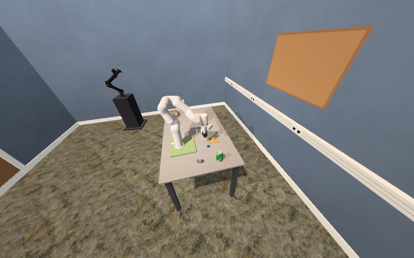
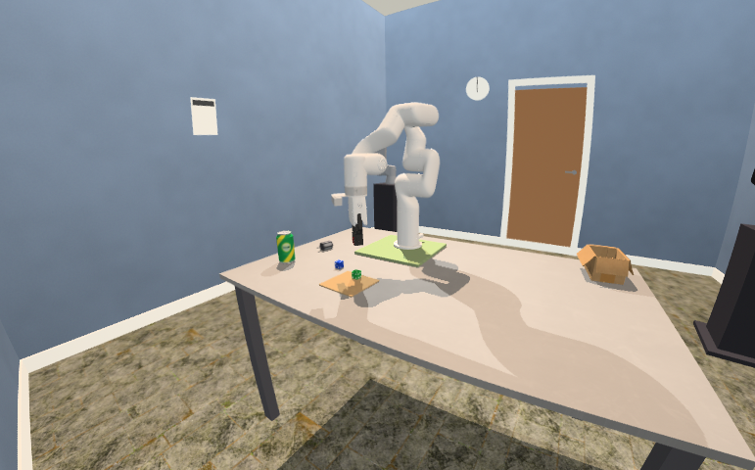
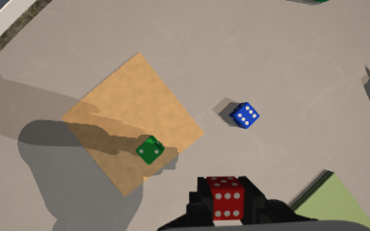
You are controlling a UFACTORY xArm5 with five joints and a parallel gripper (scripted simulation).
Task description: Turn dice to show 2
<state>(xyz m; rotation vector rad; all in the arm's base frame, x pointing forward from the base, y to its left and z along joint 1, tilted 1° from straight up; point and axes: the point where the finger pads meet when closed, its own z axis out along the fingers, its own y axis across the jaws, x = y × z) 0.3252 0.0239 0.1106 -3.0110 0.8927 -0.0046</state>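
Right now my hand is 60 mm short of the green die, 50 mm to the right of it and 100 mm above it. Also, from my hand: blue die (30 mm ahead, 80 mm to the right, 110 mm below); then red die (10 mm below); then mat (100 mm ahead, 60 mm to the left, 120 mm below).
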